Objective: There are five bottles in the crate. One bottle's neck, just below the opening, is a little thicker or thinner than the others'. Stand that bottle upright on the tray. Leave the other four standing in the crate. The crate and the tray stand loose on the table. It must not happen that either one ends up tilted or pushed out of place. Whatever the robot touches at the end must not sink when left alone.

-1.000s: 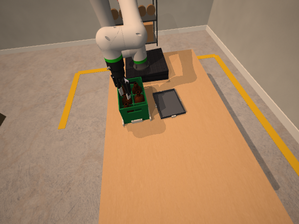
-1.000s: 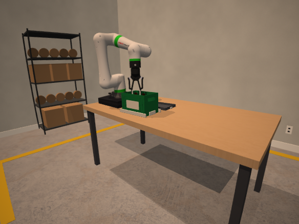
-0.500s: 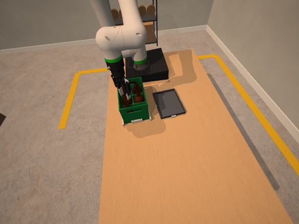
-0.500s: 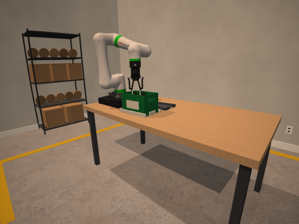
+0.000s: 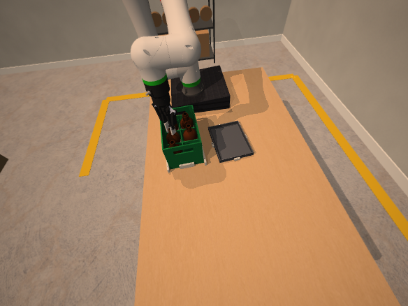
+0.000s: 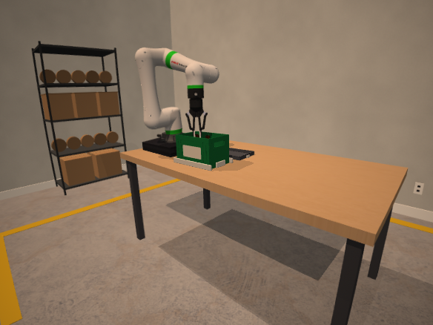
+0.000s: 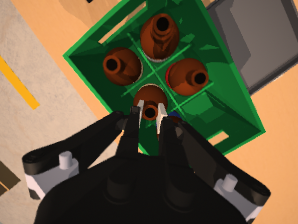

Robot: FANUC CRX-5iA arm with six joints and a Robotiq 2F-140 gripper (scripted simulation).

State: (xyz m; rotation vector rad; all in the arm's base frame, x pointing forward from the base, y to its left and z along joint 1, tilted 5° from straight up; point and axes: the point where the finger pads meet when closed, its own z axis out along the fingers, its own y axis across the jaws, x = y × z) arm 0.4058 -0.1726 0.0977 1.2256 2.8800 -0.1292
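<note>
Right now my hand is 9 cm above the green crate and 4 cm to the right of it. Also, from my hand: dark grey tray 31 cm to the left, 16 cm below, 3 cm ahead; then glass bottle 9 cm to the left, 9 cm below, 9 cm behind.
</note>
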